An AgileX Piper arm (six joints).
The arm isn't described. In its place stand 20 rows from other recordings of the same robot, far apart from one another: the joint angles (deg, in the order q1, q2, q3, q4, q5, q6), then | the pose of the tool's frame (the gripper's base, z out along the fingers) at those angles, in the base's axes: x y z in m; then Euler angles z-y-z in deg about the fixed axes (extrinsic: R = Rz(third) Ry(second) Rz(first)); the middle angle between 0 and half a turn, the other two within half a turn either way.
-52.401 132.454 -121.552 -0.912 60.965 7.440 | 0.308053 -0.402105 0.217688 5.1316 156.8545 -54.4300
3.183 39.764 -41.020 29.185 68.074 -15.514 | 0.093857 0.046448 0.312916 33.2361 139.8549 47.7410
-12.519 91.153 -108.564 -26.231 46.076 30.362 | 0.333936 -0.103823 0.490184 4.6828 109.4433 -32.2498
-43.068 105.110 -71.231 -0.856 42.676 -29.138 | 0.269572 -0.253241 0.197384 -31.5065 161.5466 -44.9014
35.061 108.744 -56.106 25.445 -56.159 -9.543 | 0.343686 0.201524 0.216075 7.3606 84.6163 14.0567
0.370 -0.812 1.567 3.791 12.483 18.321 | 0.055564 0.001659 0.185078 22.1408 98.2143 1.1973
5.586 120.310 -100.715 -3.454 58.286 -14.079 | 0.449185 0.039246 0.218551 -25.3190 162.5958 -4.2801
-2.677 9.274 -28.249 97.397 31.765 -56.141 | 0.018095 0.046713 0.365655 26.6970 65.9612 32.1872
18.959 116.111 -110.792 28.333 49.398 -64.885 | 0.432633 0.183293 0.319010 -25.0323 132.2175 48.0728
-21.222 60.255 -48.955 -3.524 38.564 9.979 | 0.194098 -0.079112 0.317581 5.0420 134.7730 -24.3161
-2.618 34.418 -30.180 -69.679 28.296 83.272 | 0.117646 -0.045873 0.325860 11.6778 98.7980 -29.3499
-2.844 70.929 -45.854 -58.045 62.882 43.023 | 0.207854 -0.079133 0.282580 -52.6374 126.7933 -73.4135
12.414 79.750 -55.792 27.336 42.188 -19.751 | 0.265626 0.087205 0.273829 27.2991 143.6062 43.7299
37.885 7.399 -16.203 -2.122 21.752 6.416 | 0.042841 0.031751 0.266259 4.3353 97.9373 37.0912
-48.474 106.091 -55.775 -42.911 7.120 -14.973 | 0.236192 -0.278306 0.150785 -63.5178 140.2991 -56.0657
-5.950 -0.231 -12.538 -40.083 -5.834 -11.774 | 0.034018 0.002443 0.292284 -53.2432 67.8147 -1.8968
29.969 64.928 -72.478 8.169 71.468 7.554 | 0.168937 0.111566 0.394003 22.6816 147.8945 44.6532
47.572 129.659 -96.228 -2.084 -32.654 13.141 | 0.357379 0.393643 0.222366 11.3036 85.7986 48.6993
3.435 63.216 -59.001 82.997 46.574 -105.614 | 0.215975 0.078679 0.410703 -21.0079 94.5405 49.7472
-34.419 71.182 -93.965 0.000 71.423 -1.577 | 0.183890 -0.126001 0.476275 -1.5770 133.6436 -34.4190
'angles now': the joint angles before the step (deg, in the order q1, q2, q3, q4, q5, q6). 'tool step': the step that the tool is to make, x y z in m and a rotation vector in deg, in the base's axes. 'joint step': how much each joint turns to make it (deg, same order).
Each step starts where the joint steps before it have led.
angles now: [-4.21, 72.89, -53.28, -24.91, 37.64, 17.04]
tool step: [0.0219, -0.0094, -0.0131, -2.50, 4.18, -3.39]
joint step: [-0.31, 6.40, -3.14, -5.54, 2.38, 4.76]
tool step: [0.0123, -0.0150, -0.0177, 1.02, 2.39, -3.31]
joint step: [-2.81, 4.54, -0.91, -0.04, -0.88, 1.21]
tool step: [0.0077, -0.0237, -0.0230, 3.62, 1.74, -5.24]
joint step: [-4.90, 4.67, -0.35, 3.02, -2.22, 0.15]
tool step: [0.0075, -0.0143, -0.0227, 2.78, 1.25, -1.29]
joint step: [-3.01, 4.27, -0.01, 3.21, -3.29, -2.32]
